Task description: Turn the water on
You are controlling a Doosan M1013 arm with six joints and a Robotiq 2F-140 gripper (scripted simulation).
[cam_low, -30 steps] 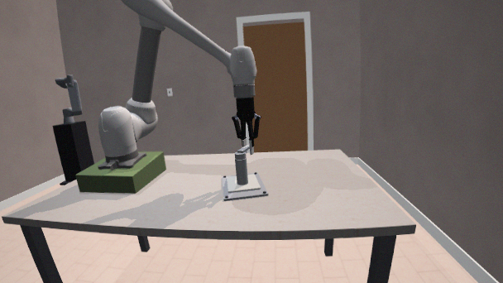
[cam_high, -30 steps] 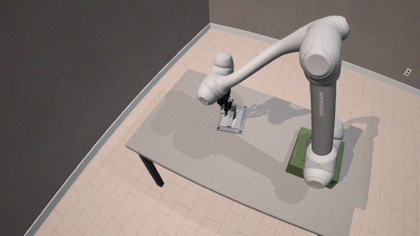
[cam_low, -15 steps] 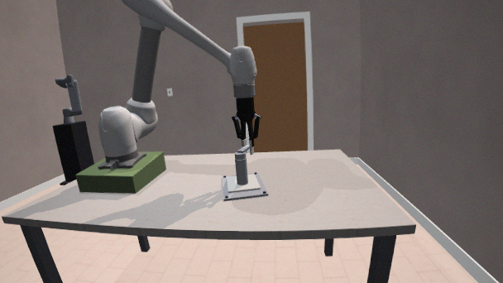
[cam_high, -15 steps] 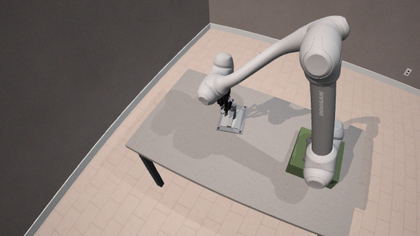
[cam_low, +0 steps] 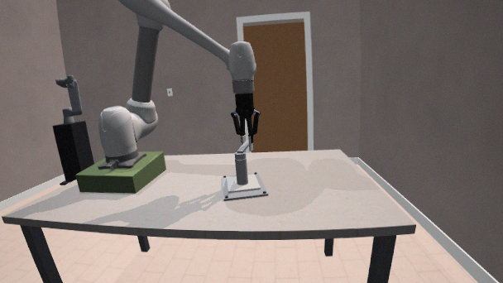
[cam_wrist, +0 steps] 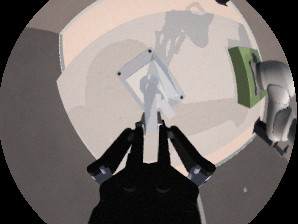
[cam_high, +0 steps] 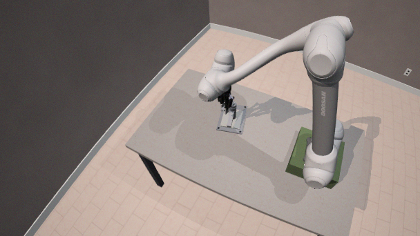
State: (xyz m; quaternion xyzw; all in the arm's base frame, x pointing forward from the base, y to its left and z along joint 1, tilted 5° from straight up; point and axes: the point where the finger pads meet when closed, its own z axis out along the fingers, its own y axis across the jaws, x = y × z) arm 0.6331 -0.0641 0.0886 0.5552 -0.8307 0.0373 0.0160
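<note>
The tap lies 7 cm below my hand, 5 cm to the right of it and 2 cm behind it. The rest, counted from my hand: lever (3 cm to the right, 1 cm below, 1 cm behind).
</note>
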